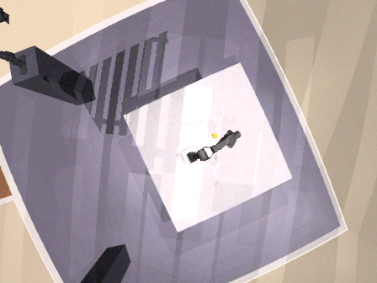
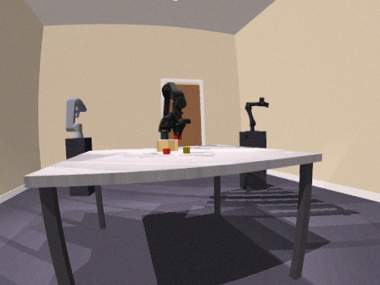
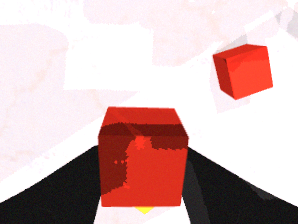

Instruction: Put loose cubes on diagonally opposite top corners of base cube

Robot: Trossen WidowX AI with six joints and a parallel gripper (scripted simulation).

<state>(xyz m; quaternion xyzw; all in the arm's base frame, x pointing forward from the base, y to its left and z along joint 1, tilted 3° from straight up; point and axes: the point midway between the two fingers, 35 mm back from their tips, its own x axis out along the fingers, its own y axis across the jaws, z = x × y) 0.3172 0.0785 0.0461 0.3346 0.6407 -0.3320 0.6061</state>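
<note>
My gripper tip is 8 cm above the yellow cube, 6 cm to the right of it and 4 cm past it.
</note>
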